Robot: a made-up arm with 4 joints. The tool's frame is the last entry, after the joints.
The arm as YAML. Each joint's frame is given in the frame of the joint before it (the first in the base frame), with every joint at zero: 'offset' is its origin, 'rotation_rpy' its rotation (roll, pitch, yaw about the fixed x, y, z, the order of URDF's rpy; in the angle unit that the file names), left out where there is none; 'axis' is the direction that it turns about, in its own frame. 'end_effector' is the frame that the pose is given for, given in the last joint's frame.
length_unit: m
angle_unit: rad
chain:
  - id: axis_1
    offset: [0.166, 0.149, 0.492]
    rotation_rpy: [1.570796, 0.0, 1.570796]
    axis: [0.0, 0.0, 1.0]
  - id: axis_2
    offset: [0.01, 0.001, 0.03]
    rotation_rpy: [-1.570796, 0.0, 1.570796]
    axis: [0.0, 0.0, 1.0]
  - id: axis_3
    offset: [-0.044, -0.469, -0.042]
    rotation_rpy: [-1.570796, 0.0, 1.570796]
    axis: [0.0, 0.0, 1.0]
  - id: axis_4
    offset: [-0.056, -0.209, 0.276]
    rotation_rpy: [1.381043, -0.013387, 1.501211]
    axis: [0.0, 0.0, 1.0]
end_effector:
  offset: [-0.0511, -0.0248, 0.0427]
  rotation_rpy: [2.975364, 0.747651, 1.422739]
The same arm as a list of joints. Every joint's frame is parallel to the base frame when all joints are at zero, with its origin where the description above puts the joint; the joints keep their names.
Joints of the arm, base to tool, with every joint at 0 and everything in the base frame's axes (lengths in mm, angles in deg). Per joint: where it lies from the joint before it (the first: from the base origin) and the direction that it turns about. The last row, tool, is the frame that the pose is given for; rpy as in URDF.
axis_1: axis 1 0 0 origin 166.0 149.0 492.0
axis_2: axis 0 -1 0 origin 30.0 10.0 1.0
axis_3: axis 0 0 -1 origin 469.0 42.0 -44.0
axis_4: axis -0.979499 -0.0708 -0.1886 origin 56.0 -209.0 -276.0
tool: origin -43.0 -54.0 17.0 rpy -0.18 35.83 11.10

